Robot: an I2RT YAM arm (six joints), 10 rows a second.
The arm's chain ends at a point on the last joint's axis. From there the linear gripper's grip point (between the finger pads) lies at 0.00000 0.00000 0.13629 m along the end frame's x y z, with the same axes.
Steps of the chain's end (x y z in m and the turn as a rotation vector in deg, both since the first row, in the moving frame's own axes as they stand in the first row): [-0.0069, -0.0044, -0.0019, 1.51, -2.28, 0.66]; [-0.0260, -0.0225, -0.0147, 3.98, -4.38, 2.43]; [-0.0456, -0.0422, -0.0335, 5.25, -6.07, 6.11]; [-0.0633, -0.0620, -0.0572, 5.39, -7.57, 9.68]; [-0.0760, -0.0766, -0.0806, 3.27, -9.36, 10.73]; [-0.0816, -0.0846, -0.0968, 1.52, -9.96, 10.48]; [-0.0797, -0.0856, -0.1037, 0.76, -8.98, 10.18]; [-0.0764, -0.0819, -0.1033, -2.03, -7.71, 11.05]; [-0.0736, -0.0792, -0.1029, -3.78, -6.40, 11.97]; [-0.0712, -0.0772, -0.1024, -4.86, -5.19, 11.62]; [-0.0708, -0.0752, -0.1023, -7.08, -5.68, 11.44]
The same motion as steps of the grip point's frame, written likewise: [-0.0123, -0.0080, -0.0021, 1.51, -2.28, 0.66]; [-0.0362, -0.0322, -0.0154, 3.98, -4.38, 2.43]; [-0.0593, -0.0554, -0.0348, 5.25, -6.07, 6.11]; [-0.0801, -0.0762, -0.0590, 5.39, -7.57, 9.68]; [-0.0973, -0.0864, -0.0826, 3.27, -9.36, 10.73]; [-0.1047, -0.0903, -0.0989, 1.52, -9.96, 10.48]; [-0.1007, -0.0893, -0.1054, 0.76, -8.98, 10.18]; [-0.0950, -0.0789, -0.1046, -2.03, -7.71, 11.05]; [-0.0896, -0.0719, -0.1040, -3.78, -6.40, 11.97]; [-0.0846, -0.0670, -0.1034, -4.86, -5.19, 11.62]; [-0.0858, -0.0599, -0.1040, -7.08, -5.68, 11.44]
